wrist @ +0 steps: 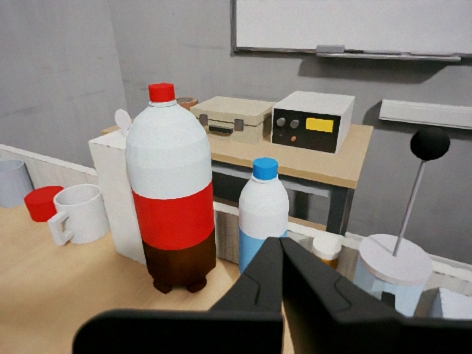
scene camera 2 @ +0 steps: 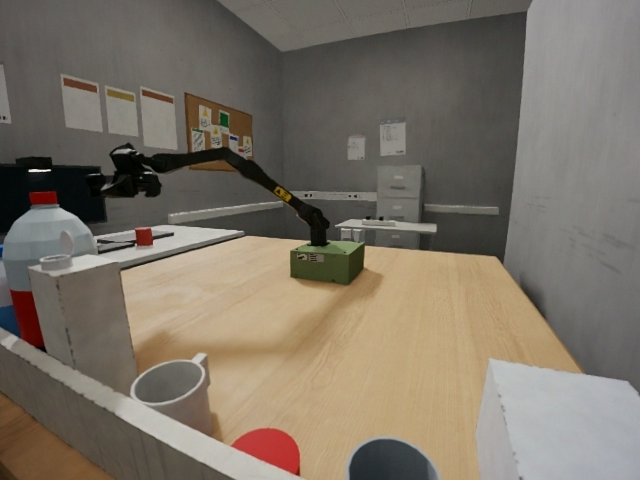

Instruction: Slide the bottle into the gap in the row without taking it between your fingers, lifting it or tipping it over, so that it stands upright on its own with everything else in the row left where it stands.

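Seen in the pictures: gripper, between the fingertips: (wrist: 277, 247) (scene camera 2: 101, 192); arm's base, origin of its link: (scene camera 2: 318, 244).
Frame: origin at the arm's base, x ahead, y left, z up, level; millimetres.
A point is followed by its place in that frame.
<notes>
A large bottle (scene camera 2: 46, 232) @(x 740, y -42, z 157 mm) (wrist: 170, 155) @(x 686, y -118, z 139 mm) with a red cap and red label stands upright beside a tall white box (scene camera 2: 95, 315) @(x 739, y 54, z 62 mm) (wrist: 117, 200) @(x 702, y 18, z 28 mm). In the wrist view its base looks slightly nearer than the box's. A smaller bottle (scene camera 2: 6, 312) @(x 767, y -181, z 23 mm) (wrist: 263, 215) @(x 721, y -222, z 69 mm) with a blue cap stands on its other side, with a narrow space showing between the two. My gripper (scene camera 2: 94, 184) @(x 533, y -309, z 199 mm) (wrist: 277, 247) @(x 533, y -309, z 199 mm) is shut and empty. In the wrist view its tips overlap the small bottle's lower part and lie to the right of the large bottle. Whether they touch anything is unclear.
A white mug (scene camera 2: 173, 395) @(x 697, y 121, z -55 mm) (wrist: 82, 215) @(x 697, y 116, z -29 mm), a red lidded item (scene camera 2: 271, 449) @(x 710, y 285, z -47 mm) (wrist: 42, 202) @(x 702, y 255, z -47 mm) and a grey cup (scene camera 2: 392, 459) @(x 683, y 400, z -31 mm) (wrist: 12, 182) @(x 708, y 370, z -34 mm) stand beyond the box. A small white-capped jar (wrist: 327, 249) @(x 759, y -295, z 18 mm) and a canister (wrist: 392, 270) @(x 724, y -367, z 47 mm) with a black-knobbed rod stand right. A low wall (scene camera 2: 103, 418) @(x 788, y 142, z -7 mm) runs behind.
</notes>
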